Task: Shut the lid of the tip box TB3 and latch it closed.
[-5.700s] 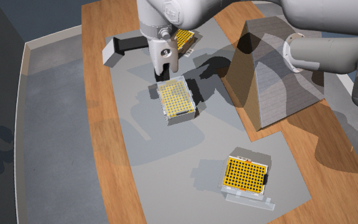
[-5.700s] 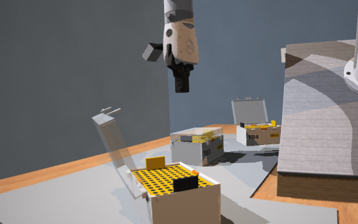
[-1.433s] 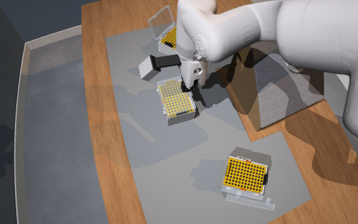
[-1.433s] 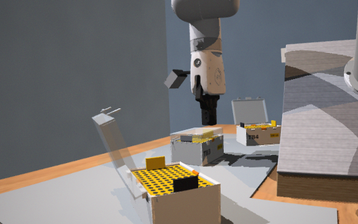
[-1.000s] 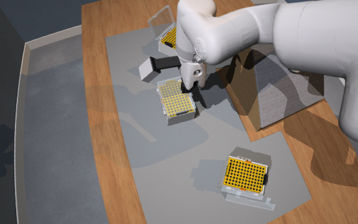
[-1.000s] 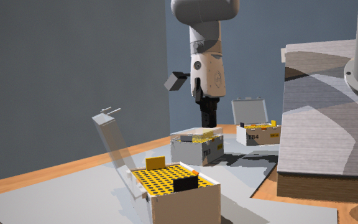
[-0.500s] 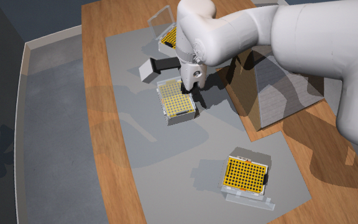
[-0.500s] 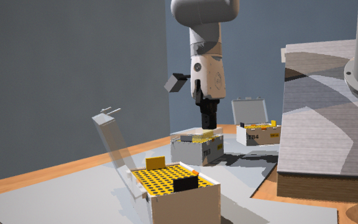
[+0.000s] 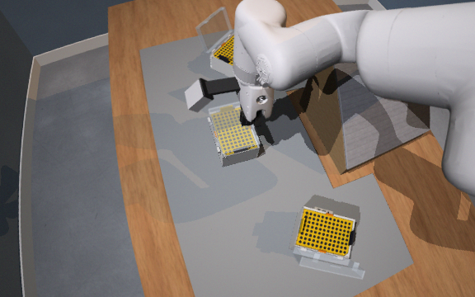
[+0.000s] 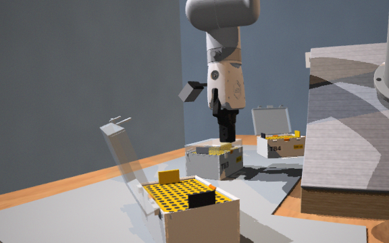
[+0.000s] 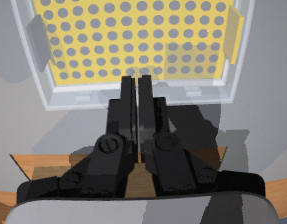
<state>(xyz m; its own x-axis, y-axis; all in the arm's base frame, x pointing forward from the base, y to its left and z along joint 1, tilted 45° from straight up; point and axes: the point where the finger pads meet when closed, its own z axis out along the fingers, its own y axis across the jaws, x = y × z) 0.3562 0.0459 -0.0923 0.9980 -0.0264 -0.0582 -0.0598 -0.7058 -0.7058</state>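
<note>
Now: hand 4 cm above the yellow insert and 3 cm short of it. The rest, counted from my hand: tip box TB4: 26 cm to the right, 6 cm behind, 3 cm below; tip box TB3: 5 cm below, 3 cm ahead.
</note>
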